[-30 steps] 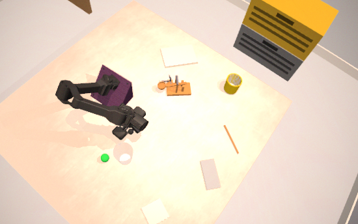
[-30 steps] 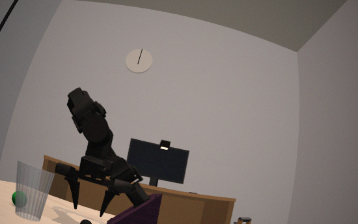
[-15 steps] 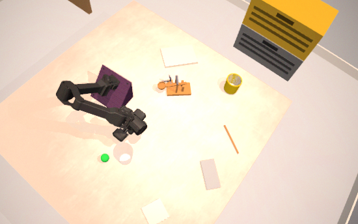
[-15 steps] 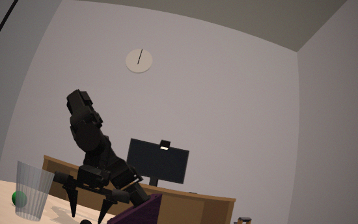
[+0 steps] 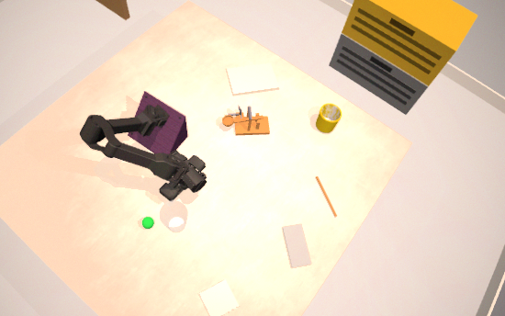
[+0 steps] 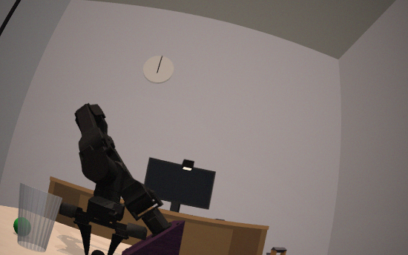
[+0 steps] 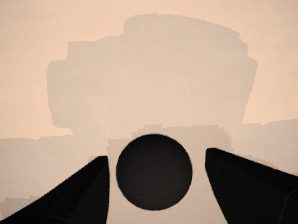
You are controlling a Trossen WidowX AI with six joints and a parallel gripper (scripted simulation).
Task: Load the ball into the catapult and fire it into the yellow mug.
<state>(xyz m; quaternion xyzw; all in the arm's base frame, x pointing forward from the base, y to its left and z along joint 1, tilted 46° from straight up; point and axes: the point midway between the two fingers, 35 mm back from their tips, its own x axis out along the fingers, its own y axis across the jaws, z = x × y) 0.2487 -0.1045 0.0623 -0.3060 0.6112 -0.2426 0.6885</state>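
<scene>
The orange catapult lies 36 cm to the left of my gripper tip, 4 cm above it and 3 cm behind it. Also, from my gripper tip: green ball 19 cm to the right, 1 cm ahead, 1 cm above; black ball 1 cm above; clear glass 12 cm to the right, 8 cm ahead, 2 cm above.
</scene>
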